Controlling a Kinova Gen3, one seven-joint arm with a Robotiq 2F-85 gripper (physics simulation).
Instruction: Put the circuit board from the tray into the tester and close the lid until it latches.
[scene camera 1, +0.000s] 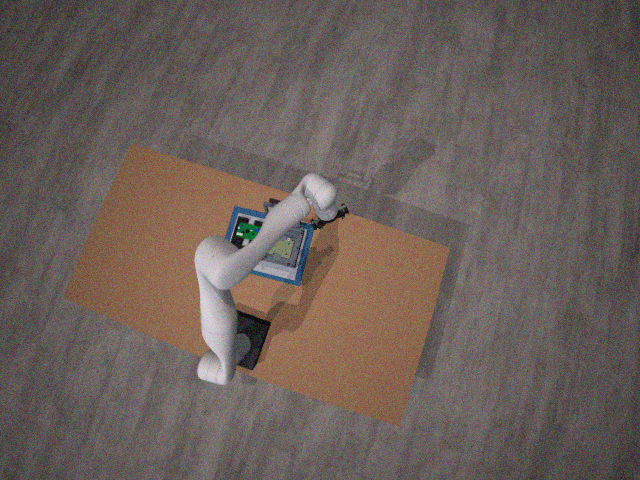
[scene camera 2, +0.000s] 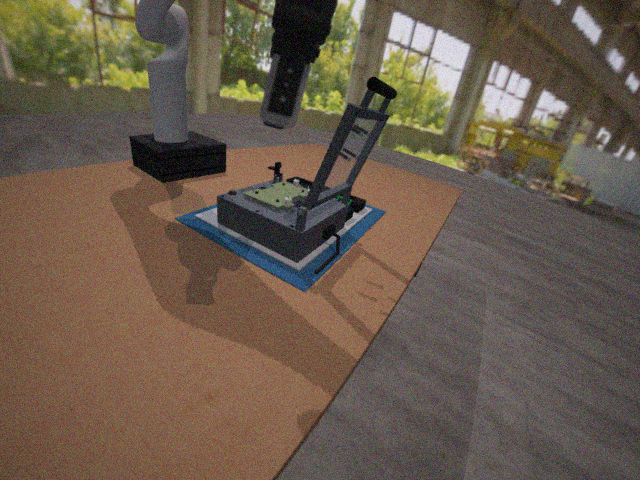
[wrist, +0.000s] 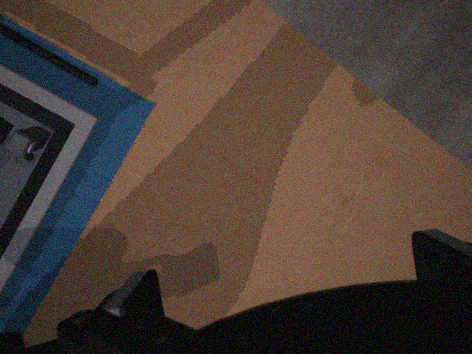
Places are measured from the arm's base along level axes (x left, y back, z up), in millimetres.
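Where they show: gripper, fingertip midpoint: (scene camera 1: 331, 222) (scene camera 2: 274, 126) (wrist: 285, 279); arm's base at its link origin: (scene camera 1: 239, 344) (scene camera 2: 171, 139).
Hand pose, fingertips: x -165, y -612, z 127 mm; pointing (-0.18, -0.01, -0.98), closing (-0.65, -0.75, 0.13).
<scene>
Things, the pixels of their top centre, and the offset from my fingertips. "spot": a spot on its surface instead. Level surfaces: height alone.
- green circuit board at its top centre: (scene camera 1: 248, 231) dx +355, dy +150, dz -184 mm
- blue mat at its surface level: dz -210 mm
- grey tester at a spot on its surface: (scene camera 2: 270, 226) spot: dx +102, dy +100, dz -164 mm
- pale green bed plate at its top centre: (scene camera 2: 285, 186) (scene camera 1: 277, 245) dx +187, dy +158, dz -130 mm
- handle at its top centre: (scene camera 2: 384, 83) dx +204, dy +17, dz +64 mm
- orange table at its surface level: dz -212 mm
The green circuit board (scene camera 1: 247, 231) lies in a black tray at the left end of the blue mat (scene camera 1: 300, 278) (scene camera 2: 280, 269) (wrist: 101, 158); in scene camera 2 only a green sliver shows behind the lid. The grey tester (scene camera 1: 298, 248) (scene camera 2: 270, 226) stands beside it with a pale green bed plate (scene camera 1: 284, 248) (scene camera 2: 282, 192). Its lid (scene camera 2: 347, 148) is raised at a steep angle, with the handle (scene camera 2: 381, 88) on top. My gripper (scene camera 1: 330, 216) (scene camera 2: 282, 110) is open and empty. It hangs high above the table, past the tester's far corner. The arm hides part of the tray.
The orange table (scene camera 1: 366, 310) (scene camera 2: 175, 357) (wrist: 340, 175) carries the mat and the black robot base (scene camera 1: 253, 338) (scene camera 2: 177, 157). The table edge (wrist: 340, 67) lies close beyond the gripper, with grey floor past it.
</scene>
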